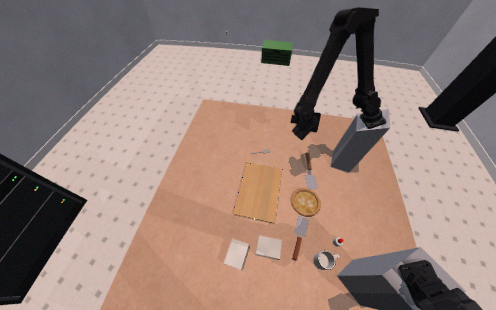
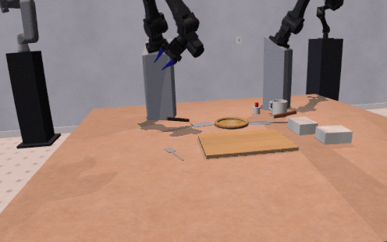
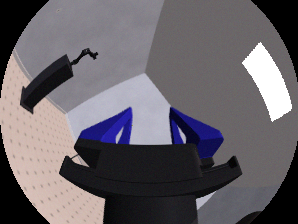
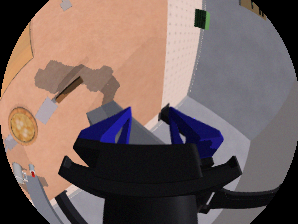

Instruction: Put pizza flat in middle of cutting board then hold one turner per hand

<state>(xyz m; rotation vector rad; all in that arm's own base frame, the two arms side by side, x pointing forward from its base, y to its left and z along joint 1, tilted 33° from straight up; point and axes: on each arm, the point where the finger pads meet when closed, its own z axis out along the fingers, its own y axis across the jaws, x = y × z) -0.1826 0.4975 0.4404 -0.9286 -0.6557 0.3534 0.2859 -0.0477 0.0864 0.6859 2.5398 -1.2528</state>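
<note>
The turner is 74 cm below my left hand, 72 cm to the right of it and 47 cm ahead of it. The rest, counted from my left hand: wooden cutting board (96 cm to the right, 76 cm below, 72 cm ahead); pizza (93 cm to the right, 76 cm below, 43 cm ahead); red-capped bottle (73 cm to the right, 73 cm below, 27 cm ahead).
</note>
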